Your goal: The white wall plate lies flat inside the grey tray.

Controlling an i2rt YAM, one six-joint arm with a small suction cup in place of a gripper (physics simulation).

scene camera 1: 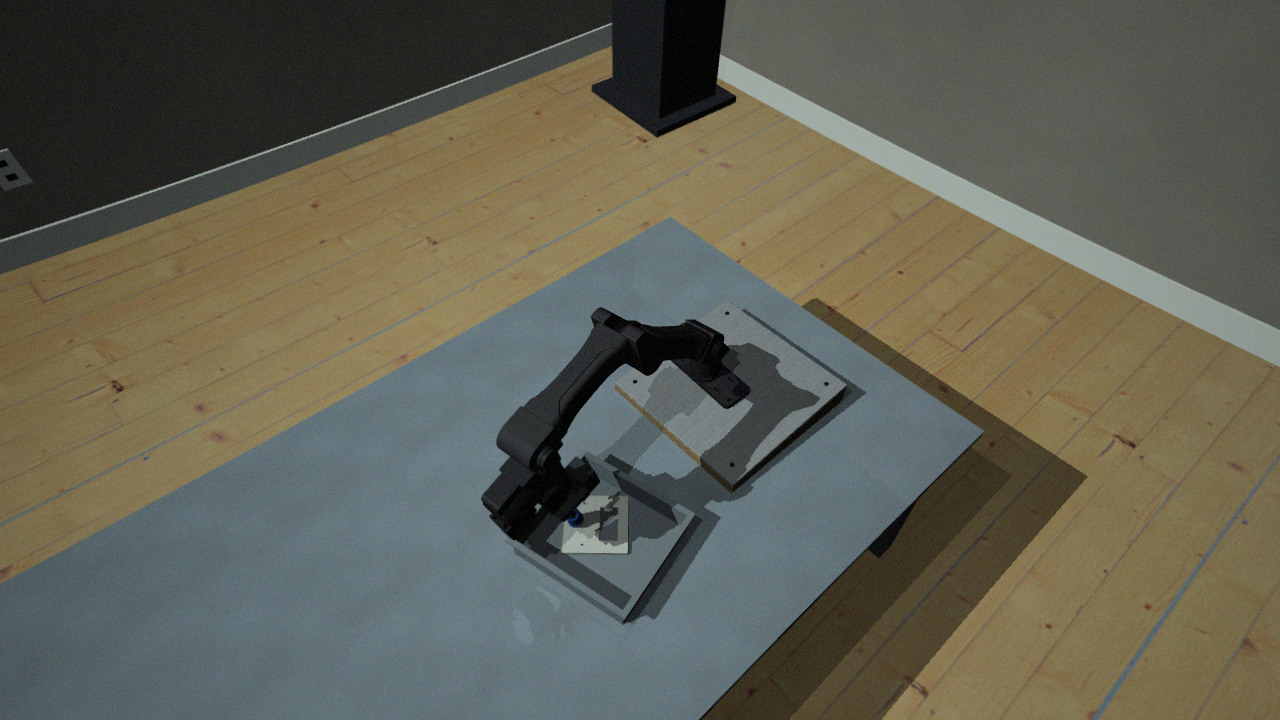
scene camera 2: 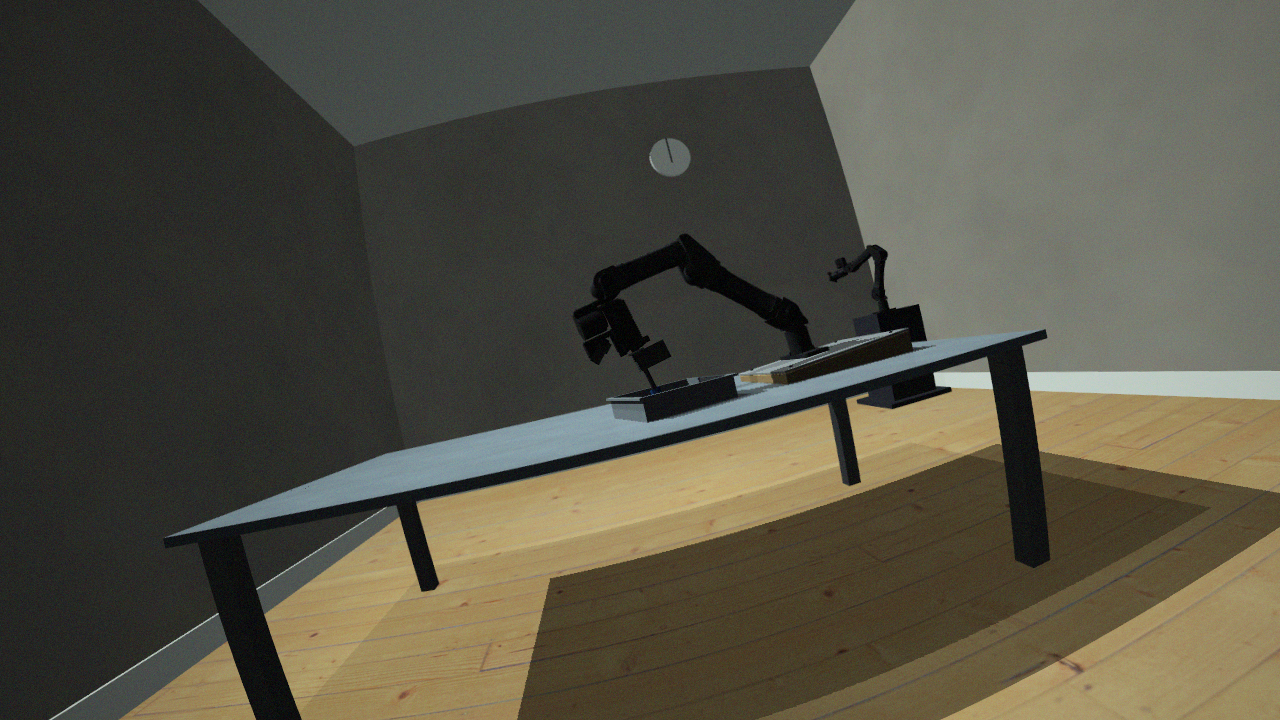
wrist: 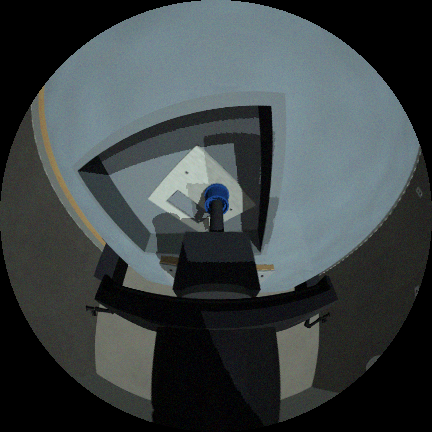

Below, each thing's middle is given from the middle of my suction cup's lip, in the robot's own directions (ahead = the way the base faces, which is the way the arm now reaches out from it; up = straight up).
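You'd find my suction cup 30 mm above the white wall plate [scene camera 1: 587,534], 30 mm past it and 20 mm to the right of it. There's a grey tray [scene camera 1: 614,584] as well, and that tray is 10 mm below my suction cup, 20 mm behind it and 50 mm to the left of it.
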